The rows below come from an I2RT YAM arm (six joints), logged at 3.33 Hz.
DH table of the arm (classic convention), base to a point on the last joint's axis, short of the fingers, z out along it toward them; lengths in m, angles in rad. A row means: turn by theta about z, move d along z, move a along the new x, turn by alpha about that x. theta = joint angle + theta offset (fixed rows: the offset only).
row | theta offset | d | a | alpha
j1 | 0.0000 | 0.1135 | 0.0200 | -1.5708
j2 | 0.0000 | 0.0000 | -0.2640 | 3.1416
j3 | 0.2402 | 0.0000 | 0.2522 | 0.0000
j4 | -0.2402 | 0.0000 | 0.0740 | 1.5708
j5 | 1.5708 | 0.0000 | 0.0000 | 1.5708
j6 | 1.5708 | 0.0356 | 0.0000 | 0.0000
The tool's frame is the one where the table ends.
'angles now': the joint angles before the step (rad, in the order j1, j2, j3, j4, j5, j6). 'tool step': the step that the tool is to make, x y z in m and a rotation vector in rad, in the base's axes. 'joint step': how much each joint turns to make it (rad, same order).
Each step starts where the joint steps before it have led.
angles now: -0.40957, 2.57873, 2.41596, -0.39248, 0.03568, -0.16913
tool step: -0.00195, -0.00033, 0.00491, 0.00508, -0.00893, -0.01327
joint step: -0.00149, -0.01302, -0.00712, -0.00024, 0.00571, 0.01319
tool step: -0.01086, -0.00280, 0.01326, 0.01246, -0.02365, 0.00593
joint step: -0.01366, -0.06571, -0.07560, 0.02624, -0.02760, 0.00789
